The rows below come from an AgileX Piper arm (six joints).
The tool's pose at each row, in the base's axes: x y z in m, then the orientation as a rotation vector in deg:
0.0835 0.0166 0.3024 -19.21 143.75 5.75
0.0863 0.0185 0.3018 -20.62 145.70 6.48
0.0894 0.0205 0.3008 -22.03 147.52 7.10
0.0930 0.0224 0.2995 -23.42 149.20 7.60
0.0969 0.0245 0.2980 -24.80 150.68 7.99
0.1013 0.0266 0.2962 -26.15 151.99 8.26
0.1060 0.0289 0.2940 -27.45 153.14 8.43
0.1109 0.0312 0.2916 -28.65 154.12 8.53
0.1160 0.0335 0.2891 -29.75 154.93 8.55
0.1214 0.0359 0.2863 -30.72 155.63 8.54
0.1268 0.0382 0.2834 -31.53 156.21 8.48
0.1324 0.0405 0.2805 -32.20 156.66 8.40
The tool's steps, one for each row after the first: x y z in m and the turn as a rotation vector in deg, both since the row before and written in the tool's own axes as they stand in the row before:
-0.0023 0.0011 0.0023 -1.00 2.06 -0.58
-0.0024 0.0011 0.0028 -0.90 1.95 -0.61
-0.0027 0.0007 0.0032 -0.79 1.83 -0.63
-0.0031 0.0008 0.0035 -0.68 1.65 -0.66
-0.0034 0.0005 0.0039 -0.57 1.49 -0.67
-0.0037 0.0005 0.0043 -0.48 1.34 -0.67
-0.0039 0.0003 0.0045 -0.39 1.17 -0.63
-0.0041 0.0002 0.0045 -0.30 1.00 -0.60
-0.0044 0.0001 0.0049 -0.24 0.87 -0.53
-0.0044 -0.0001 0.0049 -0.16 0.73 -0.45
-0.0046 -0.0002 0.0049 -0.11 0.58 -0.38

